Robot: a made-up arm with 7 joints. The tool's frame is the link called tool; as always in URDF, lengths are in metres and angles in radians. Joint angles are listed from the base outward. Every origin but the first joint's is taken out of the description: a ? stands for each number. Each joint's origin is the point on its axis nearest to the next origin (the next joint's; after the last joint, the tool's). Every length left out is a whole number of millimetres.
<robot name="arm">
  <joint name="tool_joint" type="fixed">
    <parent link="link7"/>
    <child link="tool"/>
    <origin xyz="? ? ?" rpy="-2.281 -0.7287 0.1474"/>
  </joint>
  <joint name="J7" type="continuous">
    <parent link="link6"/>
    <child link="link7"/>
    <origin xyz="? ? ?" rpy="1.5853 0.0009 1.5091"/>
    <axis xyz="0 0 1"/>
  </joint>
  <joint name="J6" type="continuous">
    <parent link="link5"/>
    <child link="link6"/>
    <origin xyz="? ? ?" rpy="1.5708 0 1.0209"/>
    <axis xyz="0 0 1"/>
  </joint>
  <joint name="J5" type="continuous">
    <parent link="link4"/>
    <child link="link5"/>
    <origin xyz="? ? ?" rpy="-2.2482 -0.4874 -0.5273"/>
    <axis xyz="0 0 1"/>
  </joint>
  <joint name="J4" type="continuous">
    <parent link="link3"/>
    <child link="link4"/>
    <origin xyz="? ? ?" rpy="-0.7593 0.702 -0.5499"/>
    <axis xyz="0 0 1"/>
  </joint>
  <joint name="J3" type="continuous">
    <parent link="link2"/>
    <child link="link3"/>
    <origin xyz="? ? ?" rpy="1.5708 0 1.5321"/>
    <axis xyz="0 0 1"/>
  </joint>
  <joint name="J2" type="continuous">
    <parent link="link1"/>
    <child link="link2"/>
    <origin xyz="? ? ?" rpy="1.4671 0 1.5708"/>
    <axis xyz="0 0 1"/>
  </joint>
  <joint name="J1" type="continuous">
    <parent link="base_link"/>
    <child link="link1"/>
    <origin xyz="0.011 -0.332 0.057" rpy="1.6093 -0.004 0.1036"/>
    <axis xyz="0 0 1"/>
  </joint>
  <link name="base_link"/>
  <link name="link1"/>
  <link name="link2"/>
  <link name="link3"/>
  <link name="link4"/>
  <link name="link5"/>
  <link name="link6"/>
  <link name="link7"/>
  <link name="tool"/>
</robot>
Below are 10 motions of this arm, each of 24 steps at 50 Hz.
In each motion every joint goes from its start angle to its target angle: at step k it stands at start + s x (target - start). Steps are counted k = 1, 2, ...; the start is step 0. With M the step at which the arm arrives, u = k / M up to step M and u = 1 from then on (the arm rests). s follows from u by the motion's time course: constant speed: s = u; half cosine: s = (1 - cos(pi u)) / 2; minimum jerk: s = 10 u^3 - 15 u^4 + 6 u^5.
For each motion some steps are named. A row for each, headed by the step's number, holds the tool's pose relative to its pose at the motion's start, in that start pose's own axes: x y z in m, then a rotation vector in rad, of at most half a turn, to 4 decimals.
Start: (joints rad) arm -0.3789 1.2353 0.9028 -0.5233 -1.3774 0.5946 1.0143
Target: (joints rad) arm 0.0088 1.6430 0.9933 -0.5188 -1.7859 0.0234 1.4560
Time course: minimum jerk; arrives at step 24
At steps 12, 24:
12: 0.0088 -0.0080 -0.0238 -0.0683 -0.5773 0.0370
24: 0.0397 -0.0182 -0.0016 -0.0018 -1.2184 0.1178

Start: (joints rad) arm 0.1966 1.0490 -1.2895 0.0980 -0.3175 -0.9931 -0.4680
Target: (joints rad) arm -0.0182 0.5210 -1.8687 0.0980 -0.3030 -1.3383 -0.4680
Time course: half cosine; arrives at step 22
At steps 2, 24:
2: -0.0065 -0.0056 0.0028 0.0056 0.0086 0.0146
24: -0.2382 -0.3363 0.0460 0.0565 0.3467 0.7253

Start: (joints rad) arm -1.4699 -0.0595 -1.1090 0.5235 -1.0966 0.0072 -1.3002
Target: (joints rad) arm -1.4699 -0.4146 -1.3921 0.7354 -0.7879 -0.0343 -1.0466
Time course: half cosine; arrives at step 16
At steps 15, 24:
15: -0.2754 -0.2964 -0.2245 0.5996 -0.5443 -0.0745
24: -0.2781 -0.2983 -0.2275 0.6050 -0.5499 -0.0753

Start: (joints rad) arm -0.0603 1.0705 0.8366 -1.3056 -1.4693 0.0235 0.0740
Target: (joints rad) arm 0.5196 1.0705 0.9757 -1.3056 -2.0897 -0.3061 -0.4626
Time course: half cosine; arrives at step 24
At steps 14, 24:
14: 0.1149 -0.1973 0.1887 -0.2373 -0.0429 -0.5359
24: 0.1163 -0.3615 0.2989 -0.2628 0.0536 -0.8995

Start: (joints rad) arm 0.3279 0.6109 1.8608 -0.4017 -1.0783 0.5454 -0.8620
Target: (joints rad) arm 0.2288 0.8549 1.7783 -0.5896 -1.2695 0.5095 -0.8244
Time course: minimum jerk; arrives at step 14
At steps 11, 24:
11: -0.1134 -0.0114 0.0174 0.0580 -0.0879 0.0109
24: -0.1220 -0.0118 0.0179 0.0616 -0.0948 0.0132

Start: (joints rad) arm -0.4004 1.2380 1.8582 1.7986 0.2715 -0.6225 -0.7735
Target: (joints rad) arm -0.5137 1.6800 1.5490 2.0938 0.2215 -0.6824 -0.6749
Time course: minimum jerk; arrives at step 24
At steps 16, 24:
16: -0.4360 -0.1367 0.0660 0.1453 -0.5174 -0.3310
24: -0.5549 -0.1558 0.0453 0.1892 -0.6543 -0.4229

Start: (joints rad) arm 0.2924 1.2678 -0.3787 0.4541 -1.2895 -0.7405 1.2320
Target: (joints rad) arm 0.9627 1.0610 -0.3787 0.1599 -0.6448 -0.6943 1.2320
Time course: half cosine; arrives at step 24
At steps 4, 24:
4: -0.0140 -0.0037 0.0061 -0.0038 0.0106 0.0036
24: -0.1766 -0.0738 0.0922 -0.0079 0.1939 -0.0265

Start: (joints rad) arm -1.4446 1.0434 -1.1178 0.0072 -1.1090 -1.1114 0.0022
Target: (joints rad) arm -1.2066 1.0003 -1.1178 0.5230 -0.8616 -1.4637 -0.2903
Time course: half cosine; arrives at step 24
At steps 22, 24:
22: -0.2508 -0.1723 0.0169 0.0953 -0.0130 0.2058
24: -0.2554 -0.1752 0.0156 0.0955 -0.0140 0.2104

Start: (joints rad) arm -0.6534 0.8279 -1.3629 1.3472 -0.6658 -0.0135 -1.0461
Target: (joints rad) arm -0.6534 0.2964 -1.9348 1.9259 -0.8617 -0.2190 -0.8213
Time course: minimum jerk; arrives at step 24
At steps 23, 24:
23: -0.6904 -0.3082 -0.1435 0.4884 -0.5934 -1.0842
24: -0.6909 -0.3082 -0.1437 0.4888 -0.5938 -1.0850

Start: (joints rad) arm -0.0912 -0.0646 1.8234 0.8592 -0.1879 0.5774 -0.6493
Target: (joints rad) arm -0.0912 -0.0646 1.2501 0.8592 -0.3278 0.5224 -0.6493
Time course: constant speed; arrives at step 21
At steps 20, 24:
20: -0.1650 -0.3673 0.1486 0.3777 -0.1817 -0.1875
24: -0.1752 -0.3867 0.1505 0.3974 -0.1896 -0.1966

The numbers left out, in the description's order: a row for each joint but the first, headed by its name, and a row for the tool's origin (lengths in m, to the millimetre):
tool: -0.027 0.013 0
J7: -0.174 0.346 0
J6: 0.15 0.092 0
J5: 0.144 0.154 0
J4: -0.494 0.135 0
J3: -0.159 0.044 0
J2: -0.018 -0.271 0

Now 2 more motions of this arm.
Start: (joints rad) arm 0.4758 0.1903 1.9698 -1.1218 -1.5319 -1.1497 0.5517
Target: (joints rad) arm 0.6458 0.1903 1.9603 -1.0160 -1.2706 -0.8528 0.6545
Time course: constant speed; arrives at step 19
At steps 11, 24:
11: -0.0226 0.0351 0.0359 0.0889 0.1379 0.1199
24: -0.0327 0.0545 0.0733 0.1762 0.2453 0.1916

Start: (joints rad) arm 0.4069 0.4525 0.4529 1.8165 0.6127 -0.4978 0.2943
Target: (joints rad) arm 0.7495 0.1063 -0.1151 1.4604 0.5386 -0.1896 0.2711
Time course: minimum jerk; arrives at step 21
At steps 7, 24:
7: 0.0404 -0.0849 0.1528 0.1531 -0.0593 -0.0482
24: -0.0849 -0.5093 0.6517 0.7282 -0.4464 -0.1303

